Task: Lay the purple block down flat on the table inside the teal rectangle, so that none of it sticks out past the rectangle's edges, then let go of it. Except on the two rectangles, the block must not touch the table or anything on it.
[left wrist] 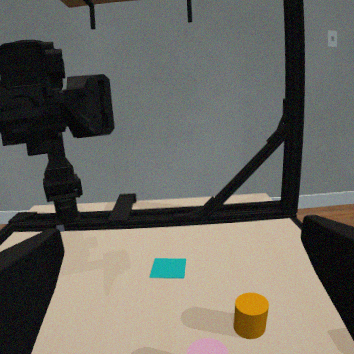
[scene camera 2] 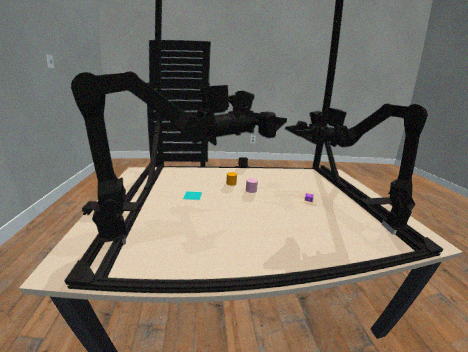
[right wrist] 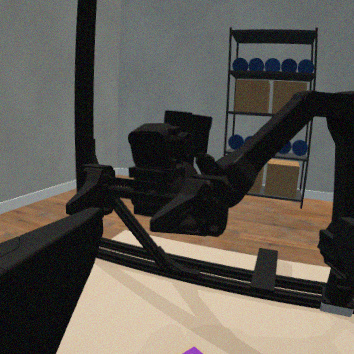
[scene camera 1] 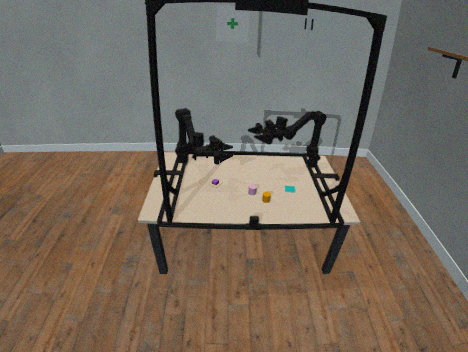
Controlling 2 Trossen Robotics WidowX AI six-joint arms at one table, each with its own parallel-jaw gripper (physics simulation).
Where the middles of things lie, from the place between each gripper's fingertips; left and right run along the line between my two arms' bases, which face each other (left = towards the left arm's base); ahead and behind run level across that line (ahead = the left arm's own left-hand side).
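Orange cylinder (left wrist: 250, 311): 240 mm below my left hand, 90 mm behind it and 200 mm to the right of it.
My right hand is 29 cm above the orange cylinder, 10 cm to the left of it and 22 cm past it.
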